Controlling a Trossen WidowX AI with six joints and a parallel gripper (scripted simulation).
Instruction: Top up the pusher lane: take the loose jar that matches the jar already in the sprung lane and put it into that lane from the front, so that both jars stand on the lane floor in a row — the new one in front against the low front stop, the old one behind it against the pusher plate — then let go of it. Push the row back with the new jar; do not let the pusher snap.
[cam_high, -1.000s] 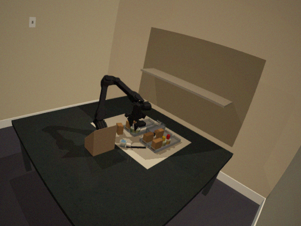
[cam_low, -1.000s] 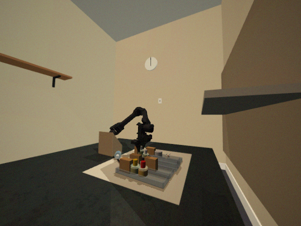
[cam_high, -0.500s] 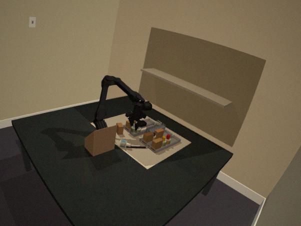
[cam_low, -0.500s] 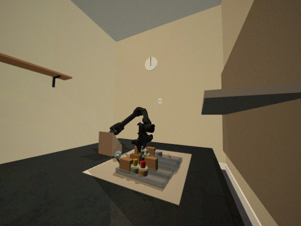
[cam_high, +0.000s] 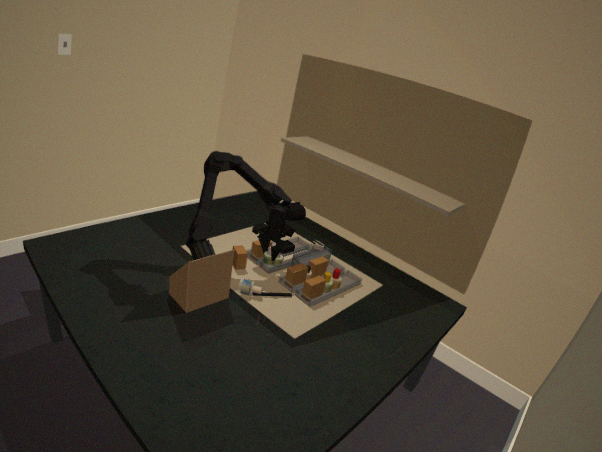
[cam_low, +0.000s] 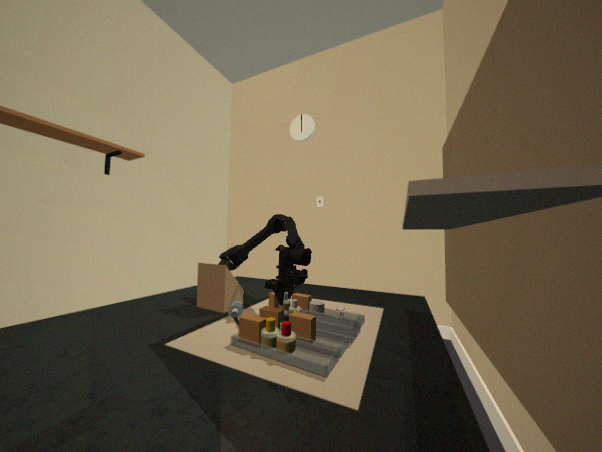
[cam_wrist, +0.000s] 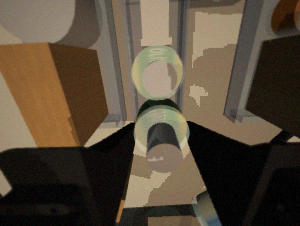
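Right now my gripper tip is 10 cm short of the grey cylinder, 8 cm to the right of it and 3 cm above it. The rest, counted from my gripper tip: wall shelf 52 cm ahead, 31 cm above; then black pen 10 cm behind, 14 cm to the right, 5 cm below.
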